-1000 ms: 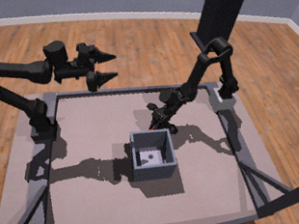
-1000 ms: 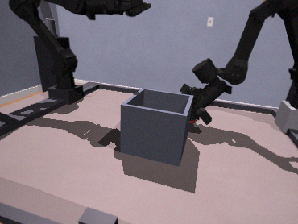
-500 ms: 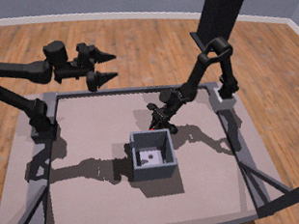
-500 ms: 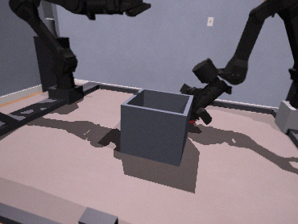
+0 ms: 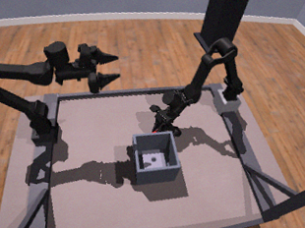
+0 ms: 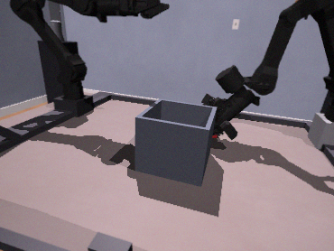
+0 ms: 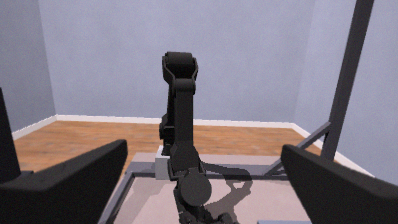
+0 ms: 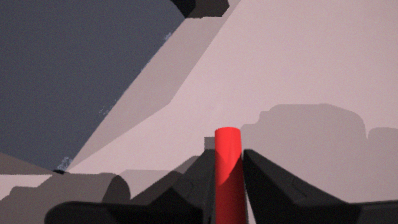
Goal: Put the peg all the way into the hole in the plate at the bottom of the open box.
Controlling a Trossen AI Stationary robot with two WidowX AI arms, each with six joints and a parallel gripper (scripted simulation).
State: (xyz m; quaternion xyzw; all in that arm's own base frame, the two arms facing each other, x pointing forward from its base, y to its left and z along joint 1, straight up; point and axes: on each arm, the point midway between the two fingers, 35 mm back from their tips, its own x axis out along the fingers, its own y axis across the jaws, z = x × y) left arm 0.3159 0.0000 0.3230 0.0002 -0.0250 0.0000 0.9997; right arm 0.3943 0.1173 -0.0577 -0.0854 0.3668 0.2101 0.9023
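Right now my right hand is 20 mm above the red peg. From my right hand the other things lie so: light plate (160 mm behind, 70 mm to the left, 10 mm above).
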